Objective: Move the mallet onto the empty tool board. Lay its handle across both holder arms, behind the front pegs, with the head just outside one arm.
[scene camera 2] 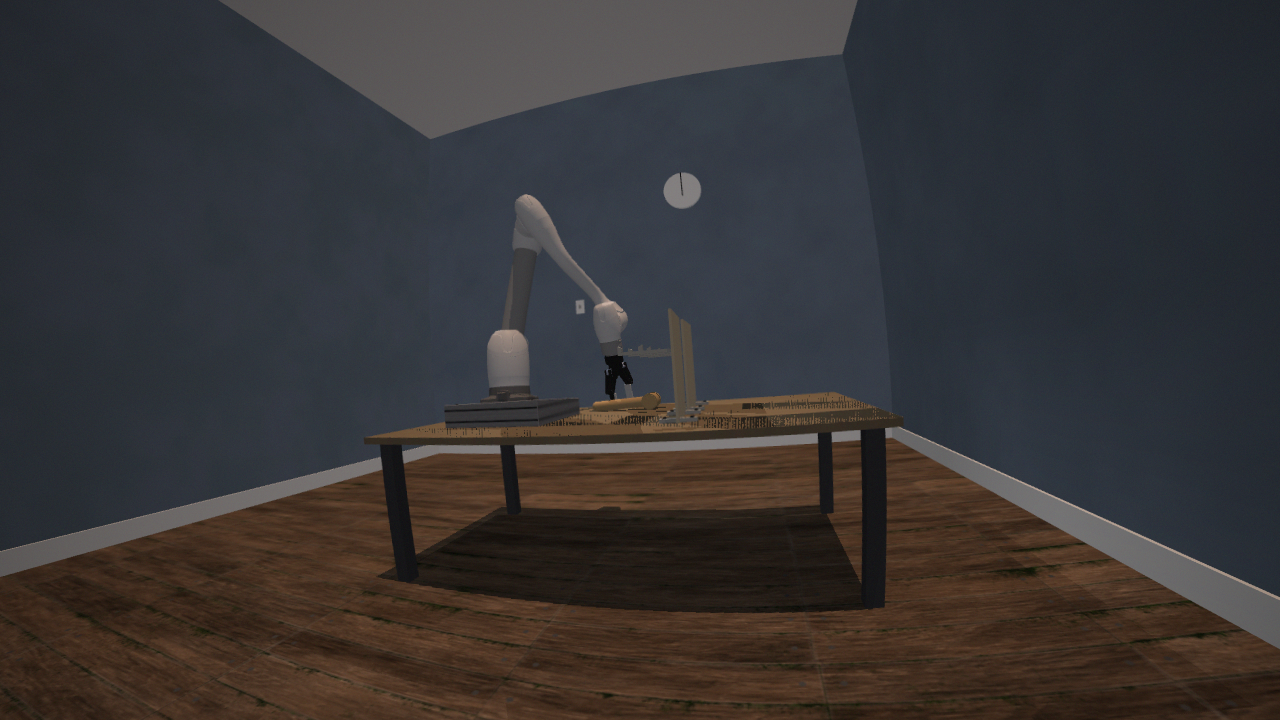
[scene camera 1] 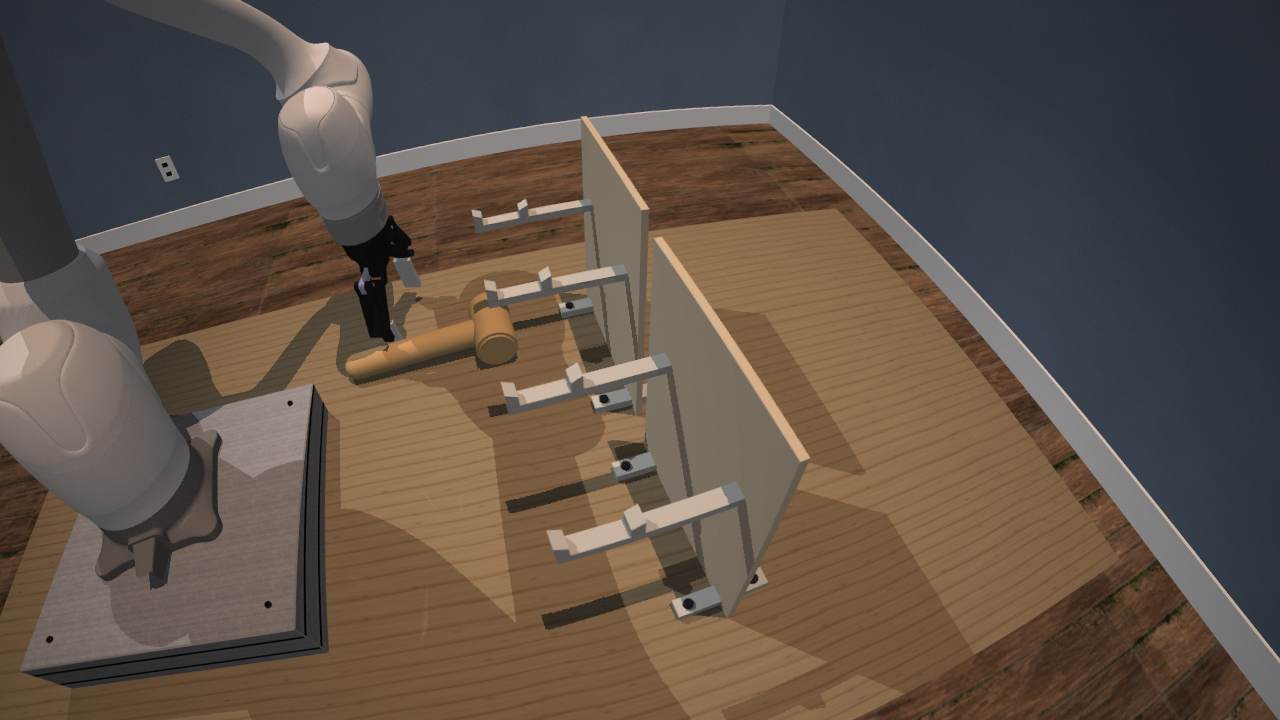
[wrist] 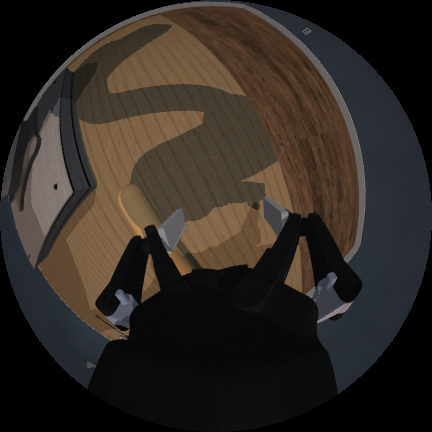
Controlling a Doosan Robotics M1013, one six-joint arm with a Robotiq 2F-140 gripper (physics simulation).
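Where they show: gripper, fingertip midpoint: [scene camera 1: 405, 315] [wrist: 223, 212]; arm's base at its link origin: [scene camera 1: 164, 503].
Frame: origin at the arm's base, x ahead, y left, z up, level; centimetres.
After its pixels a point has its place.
Observation:
The orange-brown mallet [scene camera 1: 434, 349] @(x 43.6, y 12.3, z -3.7 cm) [scene camera 2: 617, 404] @(x 39.6, y 13.0, z -4.5 cm) [wrist: 132, 199] @(x 31.7, y 17.4, z -3.3 cm) lies on the table, its head toward the boards and partly under a holder arm in scene camera 1. My gripper [scene camera 1: 401, 304] @(x 41.2, y 24.8, z -5.6 cm) [scene camera 2: 619, 394] @(x 41.2, y 24.8, z -5.6 cm) [wrist: 223, 212] @(x 41.2, y 24.8, z -5.6 cm) is open wide, low near the handle. In the wrist view the handle lies outside the left finger, not between the fingers; that finger hides part of it. Two upright boards, a far board [scene camera 1: 615, 232] @(x 67.1, y -0.8, z 16.4 cm) and a near board [scene camera 1: 716, 429] @(x 61.6, y -29.9, z 15.9 cm), each bear two pegged holder arms: far ones [scene camera 1: 554, 214] @(x 63.9, y 10.8, z 13.5 cm) [scene camera 1: 581, 280] @(x 60.9, y -4.5, z 14.0 cm), near ones [scene camera 1: 622, 369] @(x 58.6, y -18.6, z 14.1 cm) [scene camera 1: 684, 511] @(x 55.6, y -34.6, z 14.1 cm). No tool shows on either.
The robot's base stands on a grey square block [scene camera 1: 241, 528] @(x 11.8, y -9.0, z 0.5 cm) [scene camera 2: 492, 413] @(x 0.3, y -21.0, z -2.4 cm) [wrist: 50, 175] @(x 18.0, y 9.1, z -0.5 cm) at the left of the wooden table [scene camera 1: 939, 402] @(x 107.5, y -30.9, z -7.1 cm) [scene camera 2: 787, 432] @(x 85.2, y -62.3, z -8.6 cm). Small bolted feet [scene camera 1: 612, 400] @(x 63.4, y -6.8, z -5.9 cm) [scene camera 1: 633, 465] @(x 60.8, y -17.3, z -5.8 cm) hold the boards. Blue walls stand beyond the table.

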